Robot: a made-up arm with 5 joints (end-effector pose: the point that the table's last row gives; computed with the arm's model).
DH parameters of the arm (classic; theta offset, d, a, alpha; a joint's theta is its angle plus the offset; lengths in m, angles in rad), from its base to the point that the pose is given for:
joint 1: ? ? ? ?
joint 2: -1.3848 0 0.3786 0
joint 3: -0.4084 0 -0.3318 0
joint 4: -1.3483 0 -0.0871 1.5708
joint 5: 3.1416 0.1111 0 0
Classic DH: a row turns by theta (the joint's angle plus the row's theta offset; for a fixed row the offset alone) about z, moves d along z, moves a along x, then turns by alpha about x.
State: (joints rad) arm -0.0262 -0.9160 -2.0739 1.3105 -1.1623
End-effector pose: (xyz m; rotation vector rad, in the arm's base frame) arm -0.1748 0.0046 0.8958 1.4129 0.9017 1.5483
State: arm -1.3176 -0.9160 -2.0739 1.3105 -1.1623
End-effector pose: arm -0.0438 0.1693 0.8958 1.4806 -0.1152 0.5378
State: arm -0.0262 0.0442 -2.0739 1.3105 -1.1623
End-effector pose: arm 0.4827 -0.0126 0.7355 2.2092 1.4100 0.8163
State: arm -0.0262 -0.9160 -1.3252 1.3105 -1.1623
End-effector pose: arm 0.0967 -0.0025 0.7281 2.0498 1.3082 1.0116
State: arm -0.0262 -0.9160 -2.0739 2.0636 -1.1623
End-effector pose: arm -0.1347 0.0035 0.8001 2.0532 1.3104 1.0077
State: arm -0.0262 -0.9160 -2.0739 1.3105 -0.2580
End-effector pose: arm -0.1748 0.0046 0.8958 1.9544 0.2275 2.1715
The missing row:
joint 1: 0 0.1841 0 -1.5708
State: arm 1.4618 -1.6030 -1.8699 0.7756 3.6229
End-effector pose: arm -0.0630 -0.5760 0.6621 -0.2456 0.4602 1.9064
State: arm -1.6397 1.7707 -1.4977 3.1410 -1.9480
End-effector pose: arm -0.0193 -0.2793 -0.1593 0.2715 0.0422 -0.4433
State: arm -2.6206 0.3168 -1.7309 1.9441 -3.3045
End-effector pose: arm -0.4618 -0.2650 0.3977 -2.7745 -0.9875 -0.7866
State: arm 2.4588 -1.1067 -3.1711 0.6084 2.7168
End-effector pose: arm 0.5872 -0.4776 0.5353 0.6234 -0.0809 1.9791
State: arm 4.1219 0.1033 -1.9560 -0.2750 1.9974
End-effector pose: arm -0.2488 -0.3711 0.8400 -0.7107 -1.2749 2.6191
